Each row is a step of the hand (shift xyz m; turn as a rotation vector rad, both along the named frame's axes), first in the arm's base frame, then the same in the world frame.
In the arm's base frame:
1: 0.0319 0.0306 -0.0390 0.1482 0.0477 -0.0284
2: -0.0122 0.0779 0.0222 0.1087 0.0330 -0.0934
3: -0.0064 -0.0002 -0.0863 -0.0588 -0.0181 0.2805
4: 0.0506 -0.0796 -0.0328 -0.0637 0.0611 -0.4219
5: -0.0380 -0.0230 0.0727 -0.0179 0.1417 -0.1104
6: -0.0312 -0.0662 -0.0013 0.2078 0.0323 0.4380
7: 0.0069 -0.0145 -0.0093 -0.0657 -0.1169 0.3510
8: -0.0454 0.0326 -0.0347 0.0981 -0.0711 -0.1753
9: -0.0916 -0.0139 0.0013 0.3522 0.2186 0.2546
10: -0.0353 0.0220 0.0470 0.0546 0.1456 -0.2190
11: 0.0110 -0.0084 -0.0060 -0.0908 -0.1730 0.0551
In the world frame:
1: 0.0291 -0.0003 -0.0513 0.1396 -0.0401 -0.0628
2: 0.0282 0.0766 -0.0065 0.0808 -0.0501 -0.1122
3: -0.0303 -0.0197 -0.0786 0.0220 0.0872 0.2727
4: 0.0012 -0.0996 -0.0076 -0.1503 -0.0287 -0.4029
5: -0.0216 0.0185 0.0803 0.0119 0.0977 -0.1513
6: -0.0548 -0.0402 0.0271 0.3182 0.0403 0.3650
7: -0.0027 -0.0179 -0.0042 -0.0049 0.0268 0.3748
8: -0.0356 0.0402 -0.0380 0.0049 -0.1530 -0.1482
9: -0.0845 0.0335 0.0181 0.4678 0.0769 0.1091
10: -0.0079 0.0479 0.0398 0.0450 0.0371 -0.2622
11: 0.0043 -0.0139 -0.0039 -0.1346 -0.0853 0.1258

